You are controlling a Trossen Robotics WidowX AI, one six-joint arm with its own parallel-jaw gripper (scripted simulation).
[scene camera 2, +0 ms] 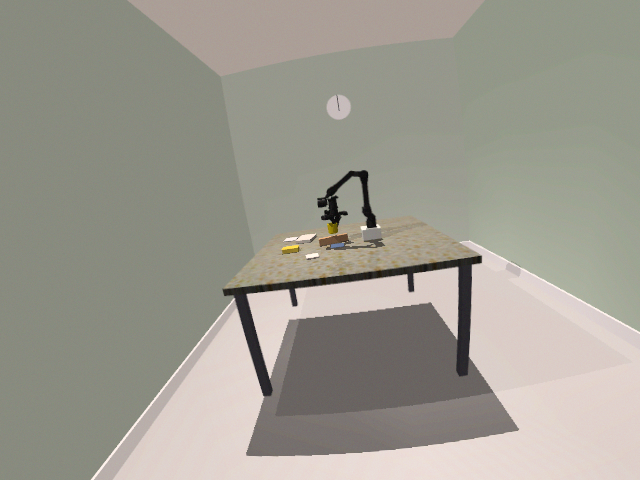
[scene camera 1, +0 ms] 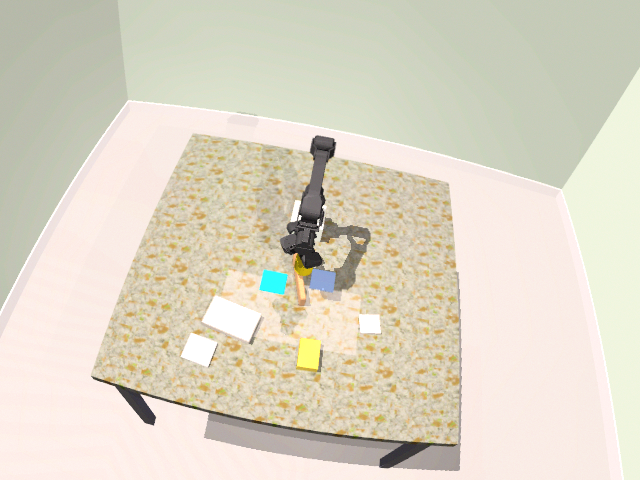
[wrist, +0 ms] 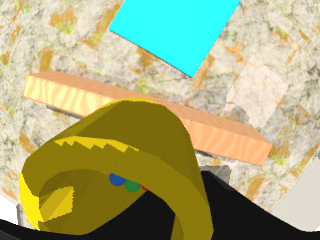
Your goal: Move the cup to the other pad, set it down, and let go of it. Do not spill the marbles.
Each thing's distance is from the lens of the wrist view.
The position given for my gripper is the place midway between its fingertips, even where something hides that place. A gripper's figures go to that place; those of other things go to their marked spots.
my gripper (wrist: 188,179): 0.10 m
wooden bar (wrist: 209,133): 0.15 m
